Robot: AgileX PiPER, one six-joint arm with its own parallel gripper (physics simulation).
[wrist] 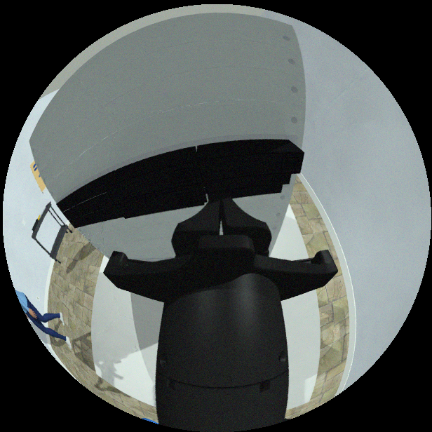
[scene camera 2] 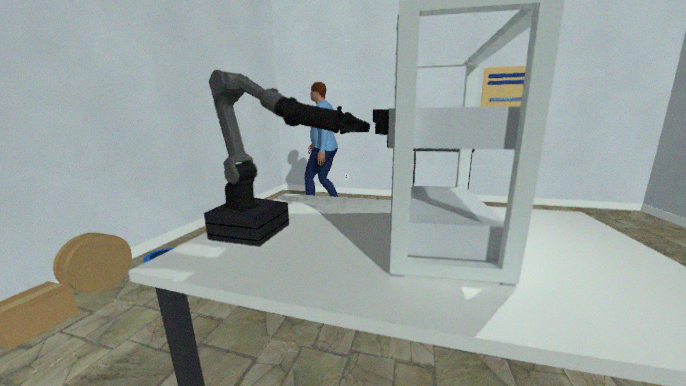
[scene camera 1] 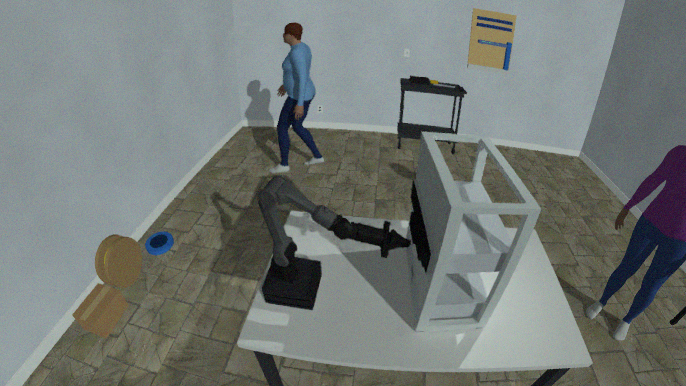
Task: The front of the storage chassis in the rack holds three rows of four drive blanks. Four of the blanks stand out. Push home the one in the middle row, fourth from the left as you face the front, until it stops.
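Note:
The black front of the chassis [scene camera 1: 420, 232] [scene camera 2: 381, 121] [wrist: 245, 165] projects from the rack's grey front. Its drive blanks are too dark to separate; the right end shows a stepped outline in the wrist view, and I cannot tell how far the middle-row fourth blank stands out. The grey chassis body [scene camera 2: 460, 127] shows through the rack's open side. My gripper [scene camera 1: 409, 243] [scene camera 2: 369, 127] [wrist: 220, 201] is shut and empty, its two fingers together. In scene camera 2 its tips are a short gap in front of the black blanks; in the wrist view they overlap the lower edge of the black front, right of its middle.
The light grey rack [scene camera 1: 440, 265] [scene camera 2: 406, 150] [wrist: 175, 75] stands on the white table [scene camera 1: 350, 345] [scene camera 2: 300, 300]. Its flat front panel rises above the chassis. A person in blue [scene camera 1: 298, 70] [scene camera 2: 325, 135] stands beyond the table, and one in purple [scene camera 1: 667, 205] to its right.

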